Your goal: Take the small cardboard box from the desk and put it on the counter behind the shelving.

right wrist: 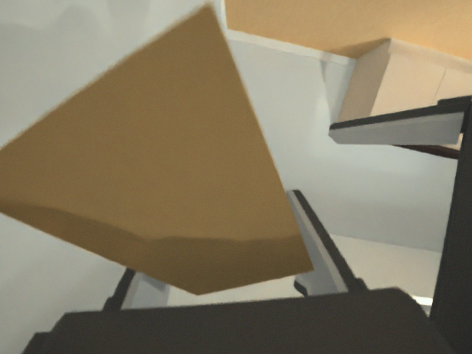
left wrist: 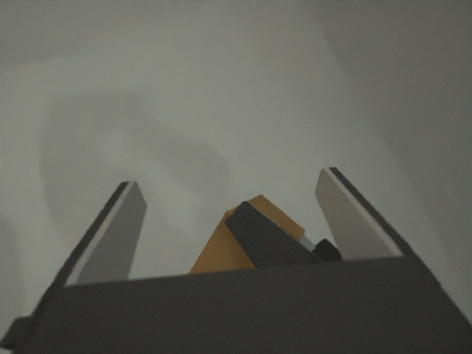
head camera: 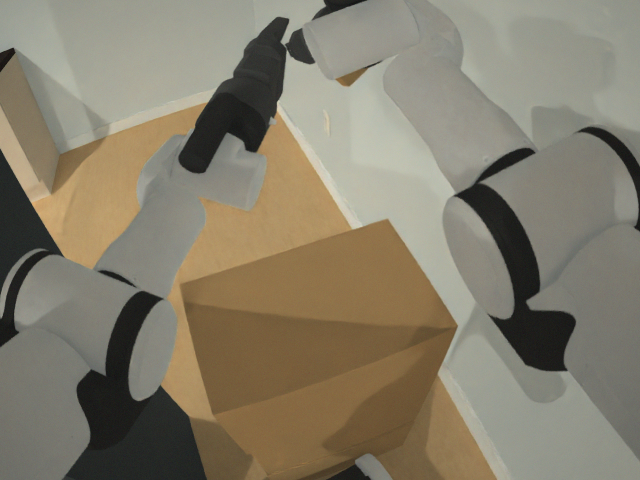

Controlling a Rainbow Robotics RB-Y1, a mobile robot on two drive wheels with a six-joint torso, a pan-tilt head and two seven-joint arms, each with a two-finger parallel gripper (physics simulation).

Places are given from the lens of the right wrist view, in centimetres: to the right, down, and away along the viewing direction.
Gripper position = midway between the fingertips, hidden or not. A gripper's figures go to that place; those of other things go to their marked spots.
my left gripper (right wrist: 318,205): 6, 2, 12
my right gripper (right wrist: 232,204): 0, 2, 11
small cardboard box (right wrist: 159,164): -1, 0, 3
